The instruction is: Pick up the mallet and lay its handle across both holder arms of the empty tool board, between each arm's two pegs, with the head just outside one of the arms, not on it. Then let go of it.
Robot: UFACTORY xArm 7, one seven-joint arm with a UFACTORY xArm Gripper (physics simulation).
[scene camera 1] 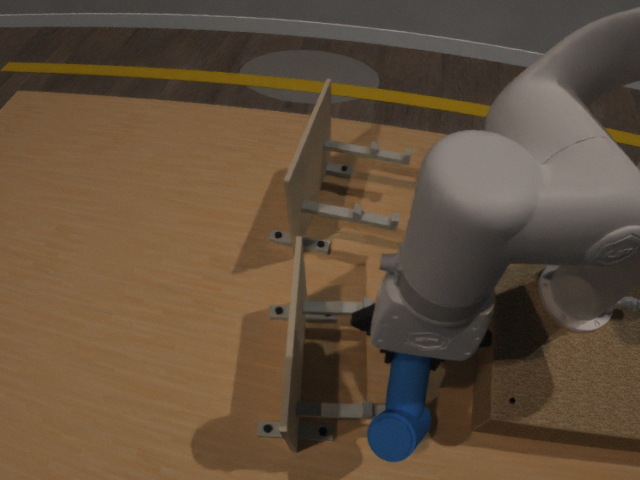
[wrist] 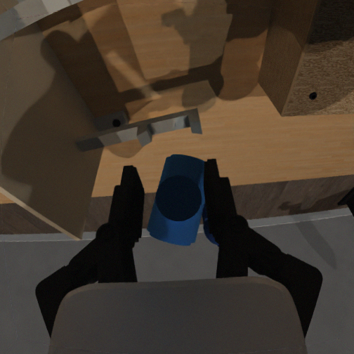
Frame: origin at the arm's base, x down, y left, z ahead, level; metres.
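Seen in the pictures: gripper, fingertip midpoint: (scene camera 1: pixel 410 354); arm's base, origin of the base link: (scene camera 1: pixel 574 294).
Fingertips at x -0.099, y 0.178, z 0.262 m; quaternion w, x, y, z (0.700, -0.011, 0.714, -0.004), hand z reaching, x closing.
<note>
Offsets run from my fingertips to a thing's middle. "*": to the spot under its first point. Level surfaces: height alone.
The blue mallet's round head {* dx -0.011, dy +0.094, dz +0.006 m} (scene camera 1: pixel 395 434) hangs below the gripper in the scene view, at the bottom, with its handle {* dx -0.018, dy +0.038, dz +0.000 m} (scene camera 1: pixel 409 382) running up between the fingers. My gripper (scene camera 1: pixel 412 360) (wrist: pixel 171 175) is shut on the handle, whose dark round end (wrist: pixel 178 198) shows nearly end-on in the wrist view. The other end is hidden under the hand in the scene view. The farther tool board {dx +0.087, dy -0.333, dz +0.140 m} (scene camera 1: pixel 311 149) is empty; its two arms (scene camera 1: pixel 336 211) (scene camera 1: pixel 346 148) each have two upright pegs. The nearer board {dx +0.096, dy -0.020, dz +0.088 m} (scene camera 1: pixel 295 351) stands left of the gripper. The mallet overlaps its lower arm (scene camera 1: pixel 333 410) (wrist: pixel 117 137) in the scene view.
A brown speckled block (scene camera 1: pixel 578 377) (wrist: pixel 327 65) stands right of the gripper. The nearer board's upper arm (scene camera 1: pixel 333 307) reaches toward the hand. Screwed feet (scene camera 1: pixel 299 242) (scene camera 1: pixel 305 430) stick out under the boards. The wooden table {dx +0.190 m} (scene camera 1: pixel 129 232) spreads left of the boards.
</note>
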